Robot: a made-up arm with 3 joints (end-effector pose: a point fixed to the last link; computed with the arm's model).
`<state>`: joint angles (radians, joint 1 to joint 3).
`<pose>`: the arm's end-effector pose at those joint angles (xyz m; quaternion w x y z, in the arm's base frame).
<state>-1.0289 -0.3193 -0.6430</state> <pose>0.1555 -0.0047 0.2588 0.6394 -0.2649 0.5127 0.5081</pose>
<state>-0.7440 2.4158 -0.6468</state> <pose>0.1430 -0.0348 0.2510 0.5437 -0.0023 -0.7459 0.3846</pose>
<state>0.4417 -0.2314 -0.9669</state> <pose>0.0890 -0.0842 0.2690 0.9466 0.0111 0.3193 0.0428</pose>
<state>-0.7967 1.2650 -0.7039</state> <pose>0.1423 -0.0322 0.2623 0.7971 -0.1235 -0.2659 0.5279</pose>
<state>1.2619 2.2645 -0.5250</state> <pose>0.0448 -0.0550 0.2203 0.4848 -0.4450 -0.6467 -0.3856</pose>
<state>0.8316 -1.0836 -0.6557</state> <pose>0.0693 -0.0798 0.2396 0.7580 0.4333 0.4855 0.0443</pose>
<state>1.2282 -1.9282 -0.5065</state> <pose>0.0482 -0.0617 0.2229 0.4255 0.7170 0.5408 0.1118</pose>
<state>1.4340 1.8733 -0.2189</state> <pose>0.0463 -0.0565 0.2246 0.6200 -0.3324 -0.6279 -0.3328</pose>
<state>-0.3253 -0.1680 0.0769</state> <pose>0.1224 -0.0331 0.2382 0.8311 0.2853 0.3185 0.3556</pose>
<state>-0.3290 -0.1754 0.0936</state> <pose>0.1220 -0.0324 0.2378 0.8278 0.2928 0.3211 0.3549</pose>
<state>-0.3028 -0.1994 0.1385</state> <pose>0.1203 -0.0315 0.2369 0.8234 0.3220 0.3184 0.3421</pose>
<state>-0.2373 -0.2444 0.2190</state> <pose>0.1168 -0.0302 0.2354 0.8155 0.3785 0.3059 0.3131</pose>
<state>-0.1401 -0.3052 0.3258</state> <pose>0.1124 -0.0278 0.2341 0.8006 0.4547 0.2808 0.2711</pose>
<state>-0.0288 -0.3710 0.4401</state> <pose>0.1085 -0.0247 0.2335 0.7772 0.5348 0.2447 0.2239</pose>
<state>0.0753 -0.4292 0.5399</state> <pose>0.1058 -0.0215 0.2338 0.7497 0.6027 0.2050 0.1811</pose>
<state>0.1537 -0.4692 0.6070</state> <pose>0.1045 -0.0194 0.2344 0.7269 0.6475 0.1723 0.1507</pose>
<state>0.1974 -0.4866 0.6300</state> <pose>0.1039 -0.0189 0.2348 0.7171 0.6658 0.1549 0.1361</pose>
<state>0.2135 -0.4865 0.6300</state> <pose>0.1038 -0.0192 0.2348 0.7164 0.6687 0.1481 0.1329</pose>
